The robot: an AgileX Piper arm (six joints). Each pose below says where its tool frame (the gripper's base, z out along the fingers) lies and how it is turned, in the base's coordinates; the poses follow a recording.
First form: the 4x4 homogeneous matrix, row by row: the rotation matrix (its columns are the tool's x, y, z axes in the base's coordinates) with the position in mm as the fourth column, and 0 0 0 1 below. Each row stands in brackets.
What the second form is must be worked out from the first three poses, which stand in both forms.
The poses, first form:
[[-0.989, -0.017, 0.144, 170], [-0.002, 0.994, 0.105, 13], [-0.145, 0.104, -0.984, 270], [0, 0, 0, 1]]
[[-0.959, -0.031, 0.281, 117], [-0.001, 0.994, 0.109, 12], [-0.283, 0.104, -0.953, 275], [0, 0, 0, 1]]
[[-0.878, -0.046, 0.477, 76], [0.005, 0.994, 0.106, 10], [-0.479, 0.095, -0.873, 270], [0, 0, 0, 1]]
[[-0.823, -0.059, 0.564, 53], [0.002, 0.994, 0.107, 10], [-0.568, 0.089, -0.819, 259], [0, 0, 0, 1]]
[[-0.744, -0.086, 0.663, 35], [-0.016, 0.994, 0.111, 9], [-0.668, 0.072, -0.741, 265], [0, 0, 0, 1]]
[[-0.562, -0.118, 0.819, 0], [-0.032, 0.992, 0.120, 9], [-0.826, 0.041, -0.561, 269], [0, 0, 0, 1]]
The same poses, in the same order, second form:
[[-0.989, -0.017, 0.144], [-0.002, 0.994, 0.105], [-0.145, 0.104, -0.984]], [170, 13, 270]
[[-0.959, -0.031, 0.281], [-0.001, 0.994, 0.109], [-0.283, 0.104, -0.953]], [117, 12, 275]
[[-0.878, -0.046, 0.477], [0.005, 0.994, 0.106], [-0.479, 0.095, -0.873]], [76, 10, 270]
[[-0.823, -0.059, 0.564], [0.002, 0.994, 0.107], [-0.568, 0.089, -0.819]], [53, 10, 259]
[[-0.744, -0.086, 0.663], [-0.016, 0.994, 0.111], [-0.668, 0.072, -0.741]], [35, 9, 265]
[[-0.562, -0.118, 0.819], [-0.032, 0.992, 0.120], [-0.826, 0.041, -0.561]], [0, 9, 269]

